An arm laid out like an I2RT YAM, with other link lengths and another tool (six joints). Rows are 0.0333 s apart.
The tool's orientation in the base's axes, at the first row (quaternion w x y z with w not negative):
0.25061 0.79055 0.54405 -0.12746
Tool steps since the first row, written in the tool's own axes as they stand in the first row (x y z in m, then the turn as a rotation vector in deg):
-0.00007 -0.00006 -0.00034 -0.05 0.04 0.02
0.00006 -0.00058 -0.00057 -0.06 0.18 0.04
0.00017 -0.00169 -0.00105 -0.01 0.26 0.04
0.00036 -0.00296 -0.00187 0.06 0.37 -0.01
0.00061 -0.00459 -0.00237 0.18 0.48 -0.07
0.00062 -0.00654 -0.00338 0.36 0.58 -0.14
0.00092 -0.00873 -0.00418 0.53 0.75 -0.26
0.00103 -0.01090 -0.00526 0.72 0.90 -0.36
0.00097 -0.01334 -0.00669 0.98 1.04 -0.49
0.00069 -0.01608 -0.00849 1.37 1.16 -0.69
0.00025 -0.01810 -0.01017 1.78 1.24 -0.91
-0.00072 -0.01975 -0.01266 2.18 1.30 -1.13
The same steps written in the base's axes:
-0.00011 0.00014 0.00030 0.02 -0.06 0.02
-0.00055 0.00052 0.00030 0.15 -0.12 0.04
-0.00157 0.00117 0.00037 0.24 -0.10 0.04
-0.00273 0.00212 0.00064 0.36 -0.05 0.08
-0.00418 0.00305 0.00052 0.51 0.05 0.10
-0.00605 0.00415 0.00087 0.66 0.20 0.10
-0.00802 0.00543 0.00083 0.87 0.35 0.16
-0.01006 0.00671 0.00113 1.08 0.51 0.19
-0.01244 0.00812 0.00174 1.29 0.75 0.22
-0.01520 0.00963 0.00268 1.54 1.13 0.23
-0.01736 0.01075 0.00378 1.75 1.55 0.24
-0.01942 0.01178 0.00591 1.94 1.97 0.25

